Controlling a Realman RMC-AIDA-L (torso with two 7-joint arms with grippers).
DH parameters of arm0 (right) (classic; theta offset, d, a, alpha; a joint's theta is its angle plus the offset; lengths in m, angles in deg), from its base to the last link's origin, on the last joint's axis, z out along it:
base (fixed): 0 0 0 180
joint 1: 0 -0.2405 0 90
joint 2: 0 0 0 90
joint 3: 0 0.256 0 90
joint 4: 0 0 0 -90
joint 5: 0 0.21 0 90
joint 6: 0 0 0 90
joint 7: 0 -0.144 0 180
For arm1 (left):
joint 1: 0 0.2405 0 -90
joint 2: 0 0 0 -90
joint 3: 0 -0.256 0 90
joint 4: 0 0 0 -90
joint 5: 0 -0.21 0 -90
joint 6: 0 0 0 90
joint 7: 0 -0.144 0 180
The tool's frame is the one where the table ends.
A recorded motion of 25 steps. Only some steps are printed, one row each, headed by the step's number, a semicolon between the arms.
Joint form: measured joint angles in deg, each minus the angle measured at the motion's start. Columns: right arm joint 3, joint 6, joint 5, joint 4, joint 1, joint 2, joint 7; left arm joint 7, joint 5, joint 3, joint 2, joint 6, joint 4, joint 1.
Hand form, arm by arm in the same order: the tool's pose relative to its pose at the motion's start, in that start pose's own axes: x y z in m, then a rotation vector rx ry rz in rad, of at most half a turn. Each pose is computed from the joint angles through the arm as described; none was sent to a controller.
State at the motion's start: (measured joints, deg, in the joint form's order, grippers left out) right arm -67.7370 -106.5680 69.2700 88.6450 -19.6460 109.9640 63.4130; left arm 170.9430 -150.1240 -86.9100 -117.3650 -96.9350 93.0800 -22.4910
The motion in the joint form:
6: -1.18 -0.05 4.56 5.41 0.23 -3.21 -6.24; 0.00 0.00 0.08 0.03 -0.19 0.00 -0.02
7: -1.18 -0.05 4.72 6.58 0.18 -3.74 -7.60; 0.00 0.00 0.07 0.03 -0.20 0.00 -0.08
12: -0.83 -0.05 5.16 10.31 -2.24 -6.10 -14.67; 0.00 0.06 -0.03 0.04 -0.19 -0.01 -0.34
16: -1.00 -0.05 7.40 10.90 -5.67 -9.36 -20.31; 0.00 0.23 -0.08 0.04 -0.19 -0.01 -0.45
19: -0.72 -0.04 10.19 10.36 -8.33 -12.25 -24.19; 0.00 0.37 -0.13 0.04 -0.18 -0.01 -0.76
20: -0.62 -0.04 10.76 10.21 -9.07 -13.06 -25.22; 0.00 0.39 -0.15 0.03 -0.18 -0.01 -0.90
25: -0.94 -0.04 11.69 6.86 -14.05 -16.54 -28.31; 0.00 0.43 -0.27 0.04 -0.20 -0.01 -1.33
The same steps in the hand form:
6: -0.0166 0.0077 -0.0168 0.0163 -0.0016 -0.0063; -0.0003 -0.0003 -0.0003 0.0001 -0.0025 -0.0009
7: -0.0193 0.0085 -0.0202 0.0279 0.0052 -0.0038; 0.0000 -0.0001 -0.0004 0.0002 -0.0022 0.0001
12: -0.0389 0.0072 -0.0339 0.0766 0.0274 0.0133; 0.0013 0.0008 -0.0007 -0.0002 -0.0005 0.0054
16: -0.0587 0.0039 -0.0461 0.0883 0.0370 0.0247; 0.0020 0.0017 -0.0009 -0.0029 0.0006 0.0082
19: -0.0737 0.0015 -0.0577 0.0883 0.0313 0.0368; 0.0037 0.0029 -0.0015 -0.0047 0.0035 0.0138
20: -0.0776 0.0006 -0.0611 0.0913 0.0318 0.0404; 0.0045 0.0034 -0.0017 -0.0049 0.0047 0.0162
25: -0.0973 -0.0107 -0.0725 0.1016 0.0503 0.0525; 0.0067 0.0048 -0.0025 -0.0047 0.0073 0.0244

